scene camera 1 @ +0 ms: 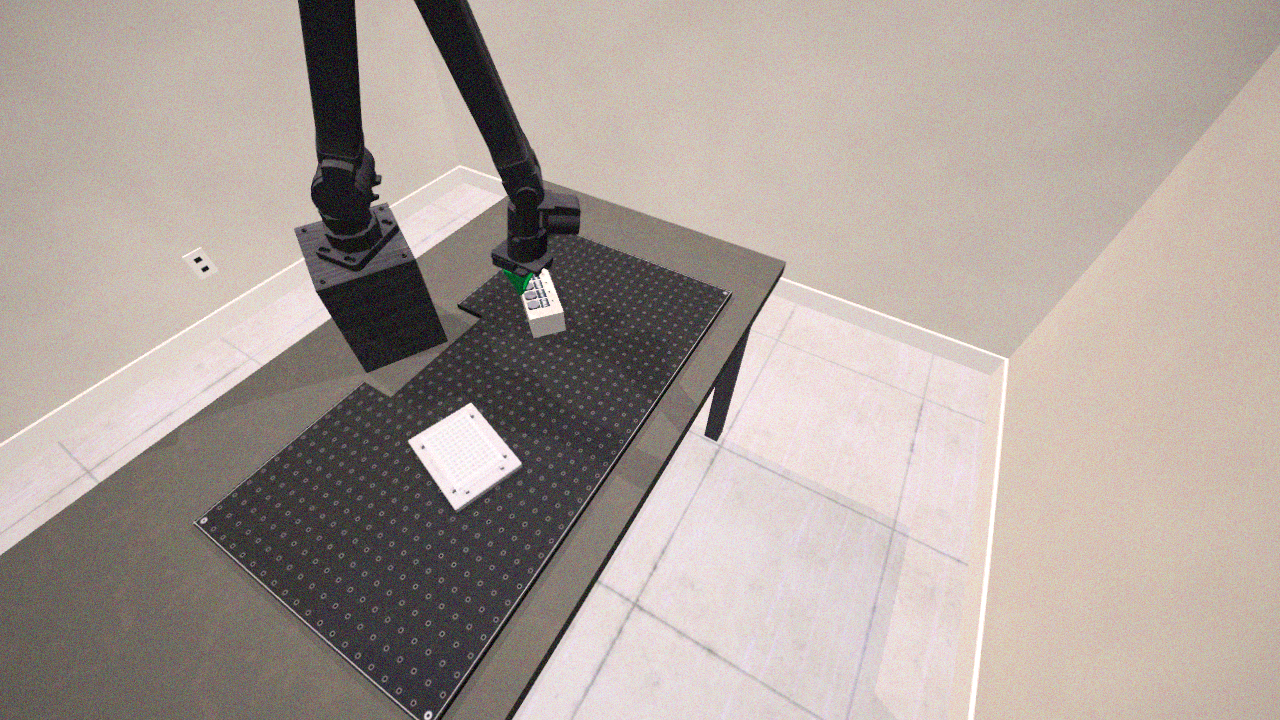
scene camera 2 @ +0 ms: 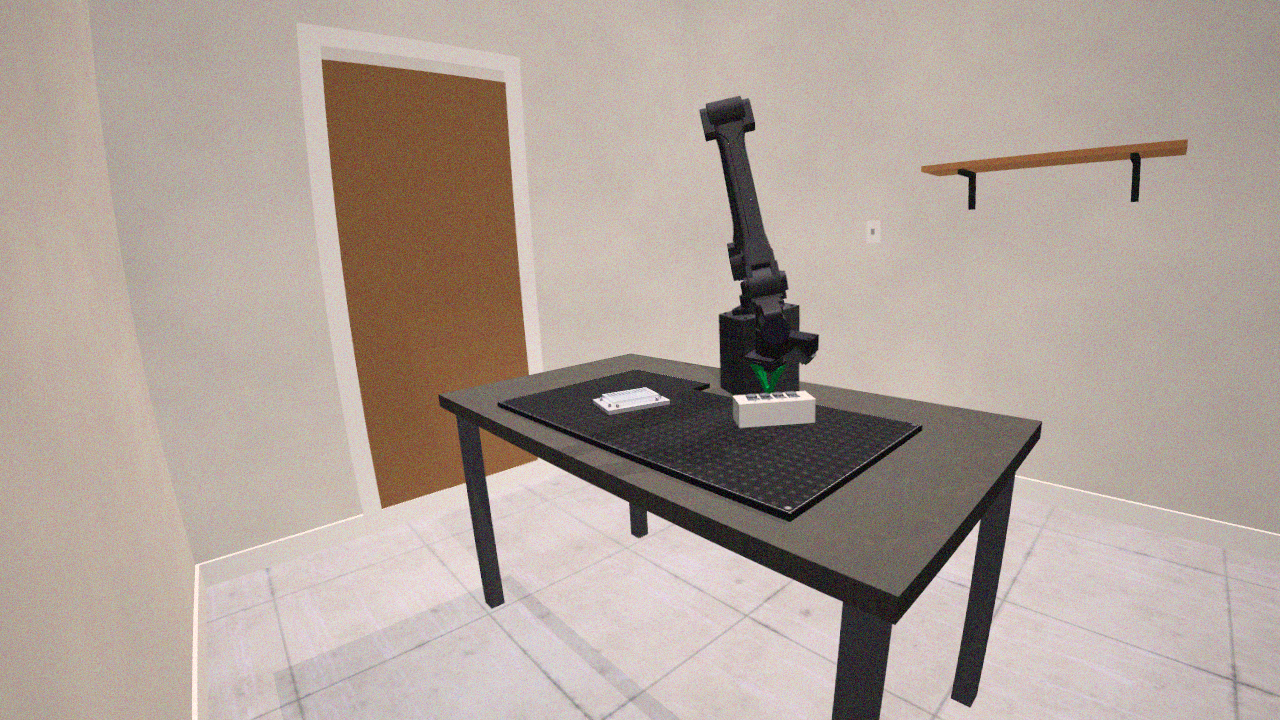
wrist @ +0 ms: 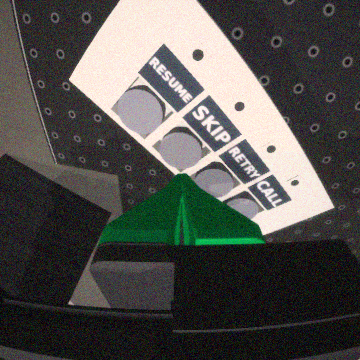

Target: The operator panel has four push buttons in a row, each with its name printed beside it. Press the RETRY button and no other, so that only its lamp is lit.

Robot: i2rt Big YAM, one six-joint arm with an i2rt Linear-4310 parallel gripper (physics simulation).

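The white operator panel stands on the black perforated mat. In the wrist view its round grey buttons are RESUME, SKIP, RETRY and CALL. The fingers cover the lower edges of RETRY and CALL. The RETRY lamp is dark, as are the other lamps. My gripper is shut and empty, its green fingers pointing down. In the wrist view the tip appears beside RETRY, just below SKIP, near the panel's button-side edge. Whether it touches the panel I cannot tell.
A flat white plate with a raised grid lies on the perforated mat, well apart from the panel. The arm's black base block stands at the mat's notch on the table.
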